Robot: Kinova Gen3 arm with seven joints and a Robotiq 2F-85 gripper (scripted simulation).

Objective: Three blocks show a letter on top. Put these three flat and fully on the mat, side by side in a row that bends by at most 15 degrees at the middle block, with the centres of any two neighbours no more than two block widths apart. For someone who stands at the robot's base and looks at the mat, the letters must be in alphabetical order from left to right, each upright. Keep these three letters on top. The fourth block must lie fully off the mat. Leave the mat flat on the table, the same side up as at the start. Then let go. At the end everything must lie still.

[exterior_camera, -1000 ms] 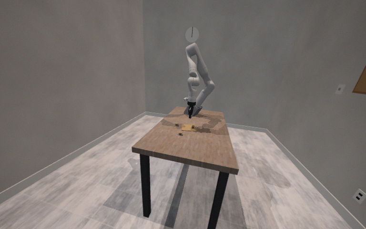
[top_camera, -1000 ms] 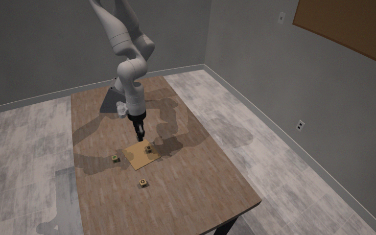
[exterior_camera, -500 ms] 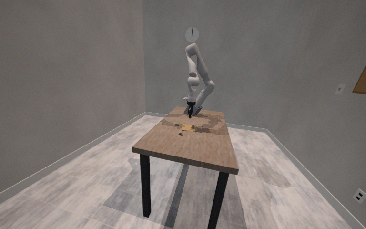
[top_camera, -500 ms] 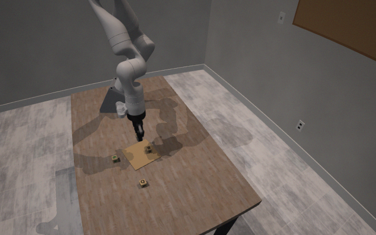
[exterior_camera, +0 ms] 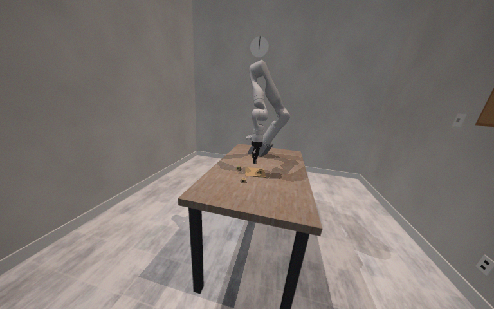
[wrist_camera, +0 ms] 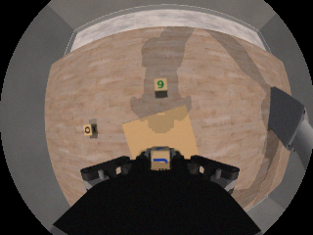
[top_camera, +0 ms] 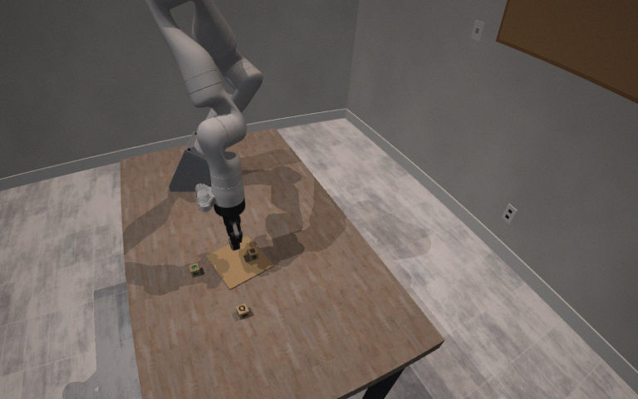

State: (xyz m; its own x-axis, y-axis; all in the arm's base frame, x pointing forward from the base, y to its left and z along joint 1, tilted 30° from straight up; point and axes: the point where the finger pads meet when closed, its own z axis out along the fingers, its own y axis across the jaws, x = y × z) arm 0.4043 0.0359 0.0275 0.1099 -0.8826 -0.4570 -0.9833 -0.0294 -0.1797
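The tan mat lies 90 mm below my hand and 10 mm to the left of it. The rest, counted from my hand: block 170 mm ahead, 80 mm below, 10 mm to the right.
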